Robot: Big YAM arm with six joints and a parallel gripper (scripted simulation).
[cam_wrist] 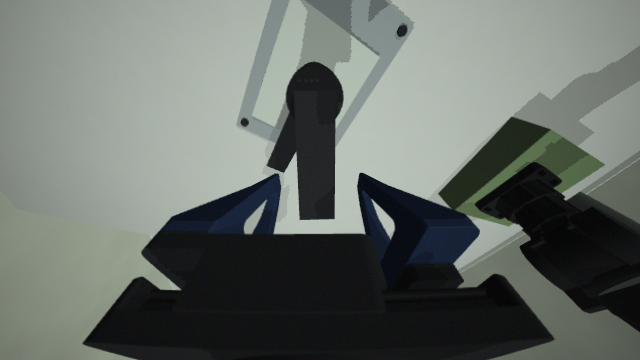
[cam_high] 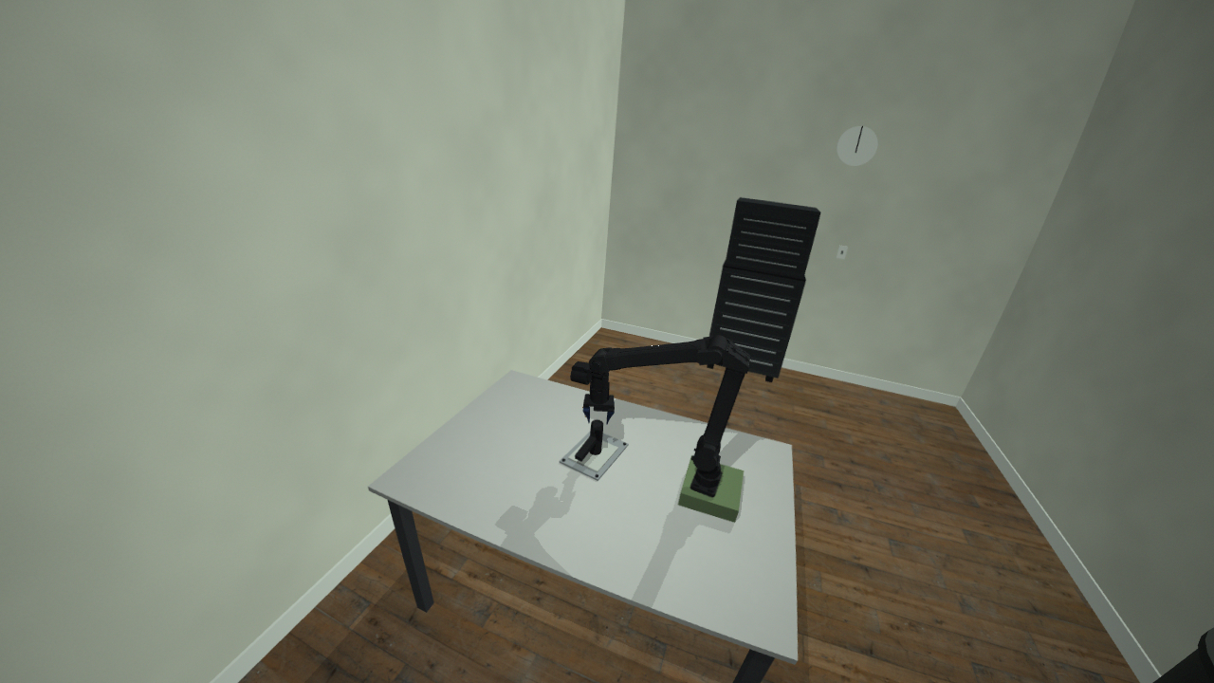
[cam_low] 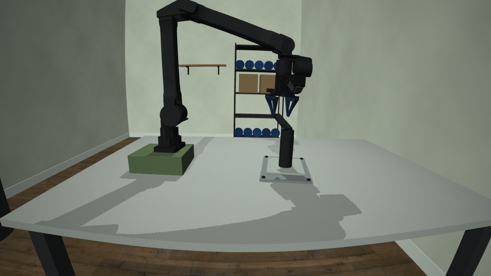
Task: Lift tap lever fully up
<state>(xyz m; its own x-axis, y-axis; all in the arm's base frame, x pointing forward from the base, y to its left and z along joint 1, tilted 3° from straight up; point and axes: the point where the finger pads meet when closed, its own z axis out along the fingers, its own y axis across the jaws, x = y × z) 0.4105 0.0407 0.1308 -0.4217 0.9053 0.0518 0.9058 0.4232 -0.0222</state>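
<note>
Right now my hand is 10 mm short of the black lever, 10 mm to the left of it and 30 mm above it. Also, from my hand: tap (20 mm ahead, 30 mm to the right, 90 mm below).
</note>
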